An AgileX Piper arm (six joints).
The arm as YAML. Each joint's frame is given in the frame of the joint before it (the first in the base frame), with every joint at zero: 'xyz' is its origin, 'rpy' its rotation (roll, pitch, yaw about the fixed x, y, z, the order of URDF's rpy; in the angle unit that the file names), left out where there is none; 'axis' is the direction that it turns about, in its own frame. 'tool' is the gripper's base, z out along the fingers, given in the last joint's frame.
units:
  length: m
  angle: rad
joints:
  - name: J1
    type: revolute
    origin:
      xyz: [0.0, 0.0, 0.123]
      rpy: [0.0, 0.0, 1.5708]
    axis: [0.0, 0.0, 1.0]
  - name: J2
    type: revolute
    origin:
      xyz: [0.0, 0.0, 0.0]
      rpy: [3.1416, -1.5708, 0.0]
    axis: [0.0, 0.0, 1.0]
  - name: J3
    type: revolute
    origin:
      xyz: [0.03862, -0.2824, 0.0]
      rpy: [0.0, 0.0, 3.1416]
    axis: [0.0, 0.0, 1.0]
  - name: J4
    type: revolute
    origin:
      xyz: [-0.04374, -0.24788, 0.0]
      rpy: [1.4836, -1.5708, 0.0]
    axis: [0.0, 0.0, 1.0]
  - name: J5
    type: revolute
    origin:
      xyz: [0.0, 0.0, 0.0]
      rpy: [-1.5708, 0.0, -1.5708]
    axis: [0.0, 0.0, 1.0]
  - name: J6
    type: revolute
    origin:
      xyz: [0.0, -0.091, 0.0]
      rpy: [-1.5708, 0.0, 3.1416]
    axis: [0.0, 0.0, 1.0]
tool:
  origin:
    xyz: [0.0, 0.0, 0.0]
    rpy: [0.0, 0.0, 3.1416]
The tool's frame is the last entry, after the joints.
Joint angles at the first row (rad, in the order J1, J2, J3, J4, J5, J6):
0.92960 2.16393 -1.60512 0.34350 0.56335 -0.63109
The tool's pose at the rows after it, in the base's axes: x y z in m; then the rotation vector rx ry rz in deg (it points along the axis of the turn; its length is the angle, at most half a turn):
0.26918, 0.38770, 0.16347, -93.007, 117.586, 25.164
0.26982, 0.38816, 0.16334, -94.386, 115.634, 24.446
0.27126, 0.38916, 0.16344, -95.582, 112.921, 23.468
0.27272, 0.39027, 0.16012, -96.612, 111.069, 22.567
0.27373, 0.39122, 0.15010, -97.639, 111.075, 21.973
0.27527, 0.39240, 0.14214, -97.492, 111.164, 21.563
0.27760, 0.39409, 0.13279, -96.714, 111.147, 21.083
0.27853, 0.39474, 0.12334, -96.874, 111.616, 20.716
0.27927, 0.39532, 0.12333, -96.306, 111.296, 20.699
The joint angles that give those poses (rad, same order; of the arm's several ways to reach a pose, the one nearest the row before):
0.92958 2.16889 -1.60511 0.34351 0.55658 -0.65171
0.92959 2.17002 -1.60512 0.34349 0.54731 -0.68403
0.92960 2.17177 -1.60511 0.34349 0.52612 -0.72338
0.92960 2.18057 -1.60513 0.34347 0.50707 -0.75423
0.92960 2.20242 -1.60509 0.34351 0.49806 -0.76810
0.92959 2.22087 -1.60510 0.34352 0.47878 -0.77053
0.92959 2.24339 -1.60510 0.34446 0.44625 -0.77050
0.92961 2.26421 -1.60511 0.34446 0.43316 -0.77165
0.92960 2.26540 -1.60509 0.34713 0.42108 -0.77279

